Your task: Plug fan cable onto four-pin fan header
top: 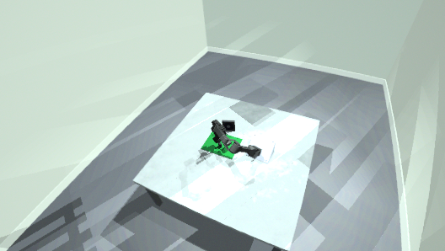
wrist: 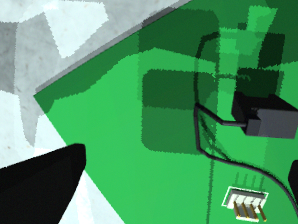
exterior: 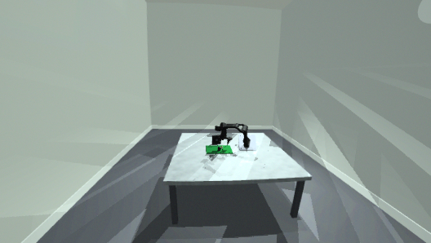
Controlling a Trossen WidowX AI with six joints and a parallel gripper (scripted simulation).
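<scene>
Right now the black fan plug is 50 mm ahead of my gripper tip, 20 mm to the right of it and 60 mm below it. The rest, counted from my gripper tip: green board: 60 mm ahead, 50 mm to the right, 100 mm below; then white four-pin header: 20 mm ahead, 100 mm to the right, 80 mm below; then black fan: 90 mm ahead, 230 mm to the right, 30 mm below.
</scene>
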